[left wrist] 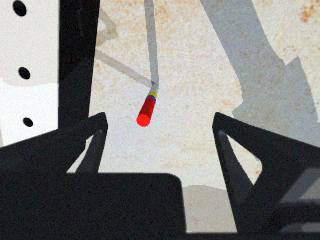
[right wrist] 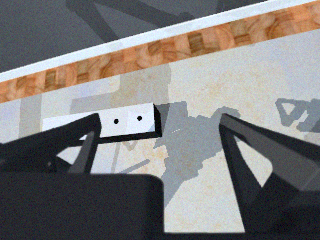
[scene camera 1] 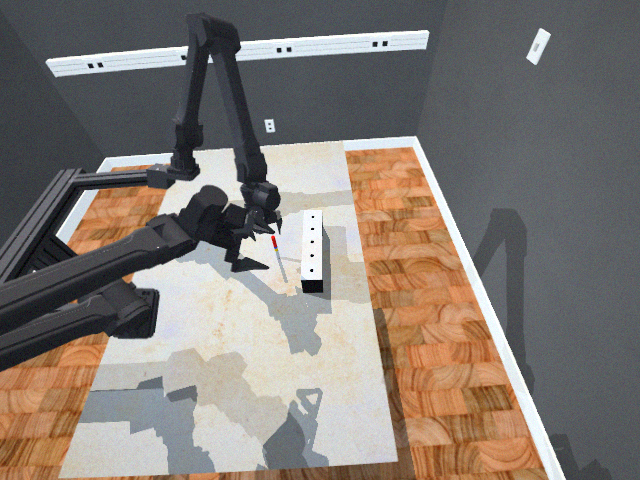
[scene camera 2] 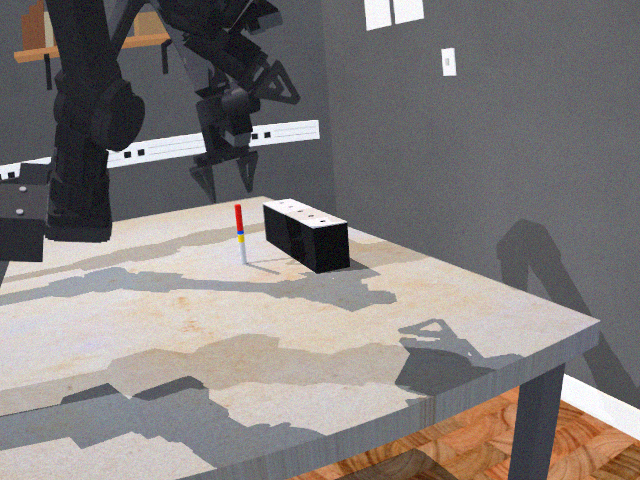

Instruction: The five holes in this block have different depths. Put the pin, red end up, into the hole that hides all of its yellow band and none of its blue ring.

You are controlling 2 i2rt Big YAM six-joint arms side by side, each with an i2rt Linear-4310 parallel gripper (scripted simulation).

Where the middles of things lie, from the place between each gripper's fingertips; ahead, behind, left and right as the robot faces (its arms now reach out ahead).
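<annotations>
Block (scene camera 2: 319, 241): 15 cm ahead of my left hand (scene camera 2: 232, 197), 10 cm below it. Going by its middle, the block is nearer to my left hand than to my right hand.
The block relative to my right hand (scene camera 2: 289, 96): 100 mm ahead of it, 210 mm to the left of it, 290 mm below it.
</annotations>
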